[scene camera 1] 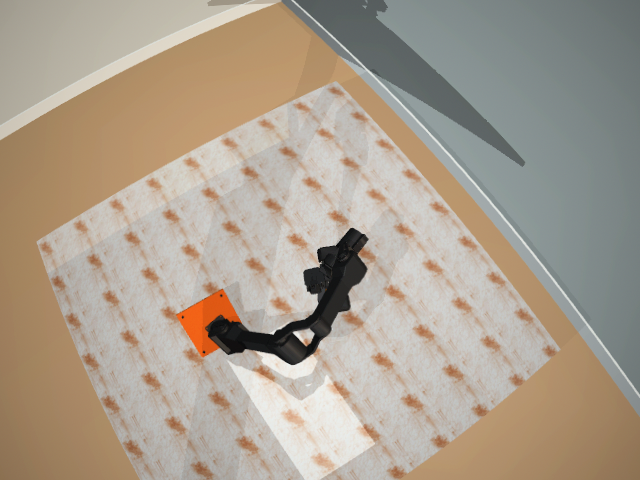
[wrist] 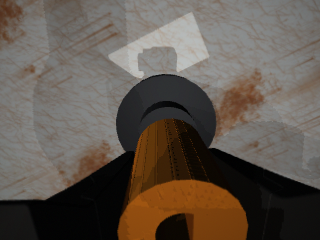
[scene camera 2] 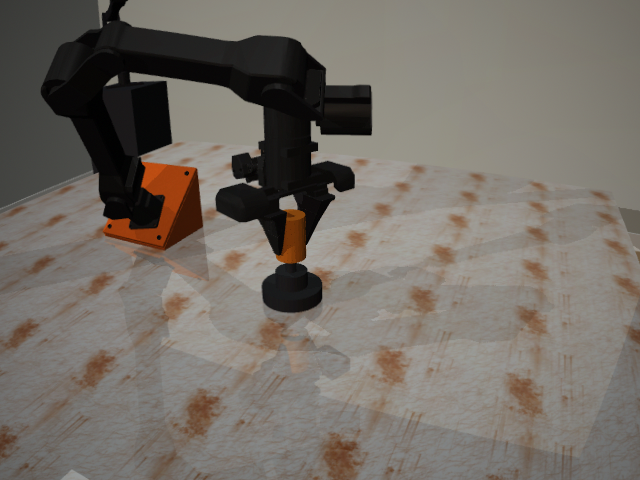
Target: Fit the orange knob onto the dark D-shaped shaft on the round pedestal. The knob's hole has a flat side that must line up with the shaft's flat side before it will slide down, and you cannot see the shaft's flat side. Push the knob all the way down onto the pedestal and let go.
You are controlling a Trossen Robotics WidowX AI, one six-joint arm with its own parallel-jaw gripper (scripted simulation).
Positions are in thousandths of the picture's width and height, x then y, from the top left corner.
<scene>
my gripper: scene camera 1 520, 603; wrist 536, 656; scene camera 2 454, 520
</scene>
